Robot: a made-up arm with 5 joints. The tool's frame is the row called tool. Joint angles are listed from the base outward. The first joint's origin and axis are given. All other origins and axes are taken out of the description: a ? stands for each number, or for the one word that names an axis. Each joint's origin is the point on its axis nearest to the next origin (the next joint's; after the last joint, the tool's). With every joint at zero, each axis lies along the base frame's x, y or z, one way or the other. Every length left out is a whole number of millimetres.
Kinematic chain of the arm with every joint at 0, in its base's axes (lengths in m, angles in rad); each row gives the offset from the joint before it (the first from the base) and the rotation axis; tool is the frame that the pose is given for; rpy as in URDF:
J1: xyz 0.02 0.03 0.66 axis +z
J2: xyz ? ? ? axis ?
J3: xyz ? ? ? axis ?
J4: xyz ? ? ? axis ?
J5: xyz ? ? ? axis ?
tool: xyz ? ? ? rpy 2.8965 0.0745 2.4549
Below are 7 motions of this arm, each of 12 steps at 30 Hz.
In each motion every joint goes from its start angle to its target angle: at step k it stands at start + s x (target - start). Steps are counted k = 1, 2, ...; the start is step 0. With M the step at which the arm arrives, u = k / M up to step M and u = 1 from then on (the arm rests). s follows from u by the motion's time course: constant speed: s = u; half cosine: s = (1 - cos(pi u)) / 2; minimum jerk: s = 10 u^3 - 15 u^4 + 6 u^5.
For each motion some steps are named. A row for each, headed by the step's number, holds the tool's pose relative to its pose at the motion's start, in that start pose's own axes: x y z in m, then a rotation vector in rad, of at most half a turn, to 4 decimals.
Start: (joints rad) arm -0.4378 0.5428 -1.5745 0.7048 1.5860
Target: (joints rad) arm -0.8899 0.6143 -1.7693 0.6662 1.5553
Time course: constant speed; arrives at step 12
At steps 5, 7, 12:
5: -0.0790 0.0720 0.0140 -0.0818 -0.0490 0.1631
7: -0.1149 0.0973 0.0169 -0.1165 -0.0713 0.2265
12: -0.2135 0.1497 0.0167 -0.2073 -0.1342 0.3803

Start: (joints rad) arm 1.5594 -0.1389 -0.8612 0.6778 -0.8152
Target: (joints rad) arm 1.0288 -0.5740 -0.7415 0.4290 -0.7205
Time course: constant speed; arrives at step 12
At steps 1, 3, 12:
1: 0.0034 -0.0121 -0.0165 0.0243 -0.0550 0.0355
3: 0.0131 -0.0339 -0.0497 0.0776 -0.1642 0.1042
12: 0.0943 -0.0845 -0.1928 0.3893 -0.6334 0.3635

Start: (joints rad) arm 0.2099 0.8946 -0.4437 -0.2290 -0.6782
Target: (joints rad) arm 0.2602 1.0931 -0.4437 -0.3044 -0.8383
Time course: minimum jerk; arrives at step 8
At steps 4, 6, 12:
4: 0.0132 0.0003 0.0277 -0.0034 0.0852 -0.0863
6: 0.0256 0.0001 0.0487 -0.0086 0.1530 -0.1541
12: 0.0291 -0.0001 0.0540 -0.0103 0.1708 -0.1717

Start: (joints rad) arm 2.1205 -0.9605 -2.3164 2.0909 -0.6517
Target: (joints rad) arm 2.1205 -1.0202 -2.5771 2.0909 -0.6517
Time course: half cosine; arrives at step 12
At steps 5, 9, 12:
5: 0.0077 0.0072 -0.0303 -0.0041 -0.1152 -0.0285
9: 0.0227 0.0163 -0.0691 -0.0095 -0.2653 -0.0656
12: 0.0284 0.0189 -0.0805 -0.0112 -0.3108 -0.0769

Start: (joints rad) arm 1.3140 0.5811 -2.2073 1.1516 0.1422
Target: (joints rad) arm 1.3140 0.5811 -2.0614 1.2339 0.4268
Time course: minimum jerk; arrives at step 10
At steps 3, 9, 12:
3: 0.0044 -0.0058 0.0059 0.0314 0.0130 0.0488
9: 0.0287 -0.0369 0.0321 0.2076 0.0599 0.2894
12: 0.0290 -0.0372 0.0324 0.2096 0.0602 0.2918

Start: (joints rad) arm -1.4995 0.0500 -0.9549 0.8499 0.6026
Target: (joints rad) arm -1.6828 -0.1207 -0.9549 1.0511 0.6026
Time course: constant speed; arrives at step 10
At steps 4, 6, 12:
4: -0.0230 -0.0190 -0.0226 0.0181 -0.0175 0.0699
6: -0.0332 -0.0295 -0.0340 0.0271 -0.0260 0.1050
12: -0.0508 -0.0518 -0.0566 0.0448 -0.0423 0.1753

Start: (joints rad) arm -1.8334 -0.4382 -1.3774 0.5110 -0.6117
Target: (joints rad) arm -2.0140 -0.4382 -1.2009 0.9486 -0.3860
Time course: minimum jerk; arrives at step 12
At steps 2, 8, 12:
2: 0.0037 -0.0026 0.0014 0.0086 0.0184 0.0140
8: 0.0882 -0.0555 0.0109 0.2214 0.3891 0.3333
12: 0.1126 -0.0680 0.0071 0.2897 0.4859 0.4276

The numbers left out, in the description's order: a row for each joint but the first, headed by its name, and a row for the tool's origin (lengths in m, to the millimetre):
J2: xyz 0.03 -0.02 0, axis +y
J3: xyz 0.08 0 0.3, axis +y
J4: xyz 0.04 0 -0.21, axis +y
J5: xyz 0.07 0 -0.12, axis -z
tool: xyz 0 0 0

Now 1 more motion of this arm.
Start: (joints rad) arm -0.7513 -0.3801 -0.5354 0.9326 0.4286
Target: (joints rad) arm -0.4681 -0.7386 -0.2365 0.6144 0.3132
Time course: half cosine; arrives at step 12
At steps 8, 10, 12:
8: 0.0587 -0.0175 -0.0200 -0.2825 -0.0414 -0.2961
10: 0.0710 -0.0246 -0.0234 -0.3539 -0.0472 -0.3658
12: 0.0753 -0.0274 -0.0245 -0.3804 -0.0489 -0.3910

